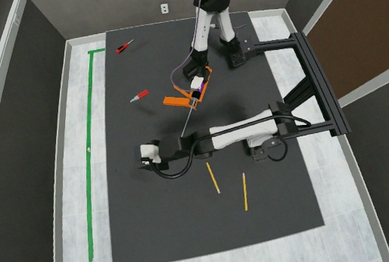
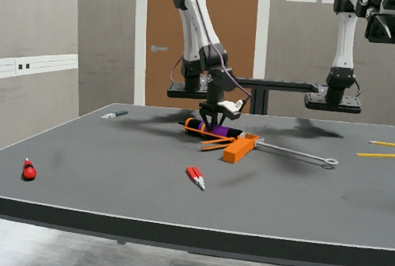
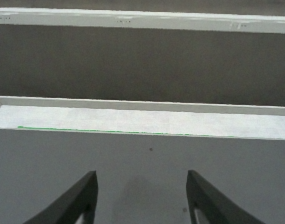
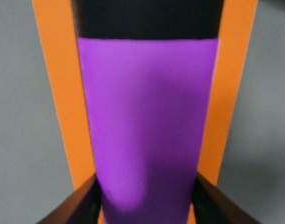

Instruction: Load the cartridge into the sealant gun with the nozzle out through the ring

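My right hand is 1 cm past the purple cartridge, 2 cm to the left of it and 1 cm above it. Also, from my right hand: grey tool: 15 cm behind, 48 cm to the right, 3 cm below; grey plunger rod: 11 cm ahead, 25 cm to the left, 2 cm below; thumb plate: 6 cm ahead, 16 cm to the left, 2 cm below.
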